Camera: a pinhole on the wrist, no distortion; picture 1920 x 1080 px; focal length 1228.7 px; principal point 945.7 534.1 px. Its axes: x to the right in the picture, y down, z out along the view. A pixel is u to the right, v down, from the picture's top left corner.
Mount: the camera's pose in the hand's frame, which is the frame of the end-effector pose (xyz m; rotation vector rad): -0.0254 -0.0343 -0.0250 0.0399 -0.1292 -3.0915
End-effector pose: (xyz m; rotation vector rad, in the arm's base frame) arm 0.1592 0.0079 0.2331 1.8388 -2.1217 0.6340
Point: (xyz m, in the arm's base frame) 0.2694 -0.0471 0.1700
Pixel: outside the picture
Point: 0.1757 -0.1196 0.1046
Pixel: 458.4 507.1
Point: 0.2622 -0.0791 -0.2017
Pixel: 1240.0 647.5
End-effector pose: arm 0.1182 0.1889 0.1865 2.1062 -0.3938 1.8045
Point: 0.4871 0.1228 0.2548
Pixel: 419.8 851.4
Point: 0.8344 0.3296 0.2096
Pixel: outside the picture
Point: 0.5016 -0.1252 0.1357
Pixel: 824.3 277.1
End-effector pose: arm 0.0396 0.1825 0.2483 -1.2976 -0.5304 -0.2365
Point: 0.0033 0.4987 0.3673
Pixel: 591.5 649.4
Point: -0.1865 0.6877 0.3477
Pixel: 1036.7 670.3
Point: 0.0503 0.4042 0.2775
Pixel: 509.4 282.6
